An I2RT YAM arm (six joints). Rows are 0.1 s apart.
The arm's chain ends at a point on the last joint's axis. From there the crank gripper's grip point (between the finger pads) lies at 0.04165 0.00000 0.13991 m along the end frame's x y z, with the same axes.
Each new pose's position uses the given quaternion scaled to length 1; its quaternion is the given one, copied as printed.
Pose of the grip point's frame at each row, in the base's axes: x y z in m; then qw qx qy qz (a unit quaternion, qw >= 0):
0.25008 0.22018 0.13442 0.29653 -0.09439 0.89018 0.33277
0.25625 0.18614 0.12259 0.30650 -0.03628 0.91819 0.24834
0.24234 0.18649 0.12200 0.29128 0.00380 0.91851 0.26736
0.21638 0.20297 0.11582 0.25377 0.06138 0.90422 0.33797
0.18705 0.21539 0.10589 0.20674 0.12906 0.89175 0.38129
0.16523 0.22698 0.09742 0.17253 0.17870 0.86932 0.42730
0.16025 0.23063 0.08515 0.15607 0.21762 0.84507 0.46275
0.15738 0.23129 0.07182 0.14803 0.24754 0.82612 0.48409
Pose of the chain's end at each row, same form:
0.21859 0.12824 0.24334 0.29653 -0.09439 0.89018 0.33277
0.21374 0.11566 0.24315 0.30650 -0.03628 0.91819 0.24834
0.20177 0.11131 0.24037 0.29128 0.00380 0.91851 0.26736
0.18234 0.11005 0.22313 0.25377 0.06138 0.90422 0.33797
0.15839 0.11156 0.20442 0.20674 0.12906 0.89175 0.38129
0.13841 0.11258 0.18404 0.17253 0.17870 0.86932 0.42730
0.13084 0.10937 0.16092 0.15607 0.21762 0.84507 0.46275
0.12435 0.10664 0.14023 0.14803 0.24754 0.82612 0.48409

